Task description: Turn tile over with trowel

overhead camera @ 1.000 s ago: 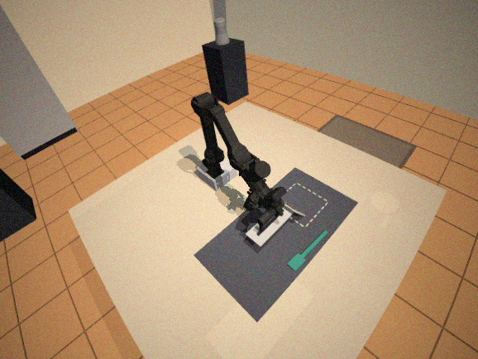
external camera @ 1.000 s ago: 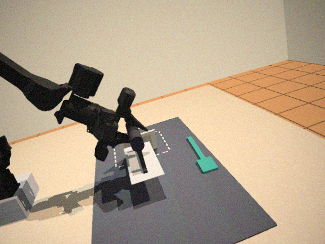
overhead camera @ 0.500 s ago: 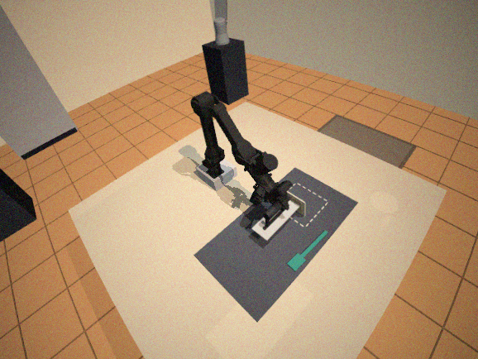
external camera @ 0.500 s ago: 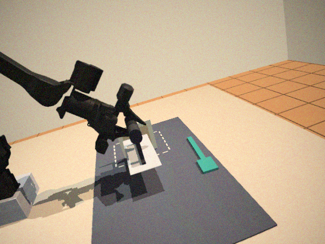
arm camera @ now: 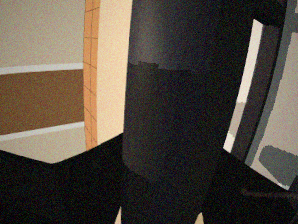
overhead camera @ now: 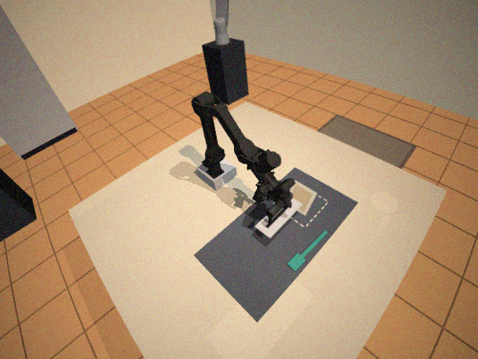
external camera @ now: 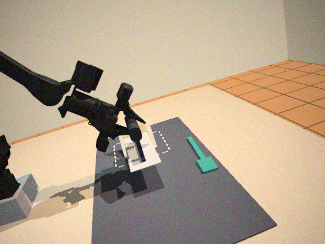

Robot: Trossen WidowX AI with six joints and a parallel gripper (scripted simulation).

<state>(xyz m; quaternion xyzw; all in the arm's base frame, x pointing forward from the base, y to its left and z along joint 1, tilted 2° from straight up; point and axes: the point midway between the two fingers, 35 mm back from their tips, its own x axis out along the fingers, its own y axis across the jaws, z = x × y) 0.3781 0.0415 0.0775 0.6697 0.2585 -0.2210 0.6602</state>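
Right now my gripper tip is 130 mm short of the teal trowel, 50 mm to the left of it and 110 mm above it. From my gripper tip the other things lie so: white tile: 30 mm behind, 110 mm to the left, 70 mm below; dark-handled float: 30 mm behind, 10 mm below; grey mat: 10 mm behind, 30 mm to the right, 130 mm below.
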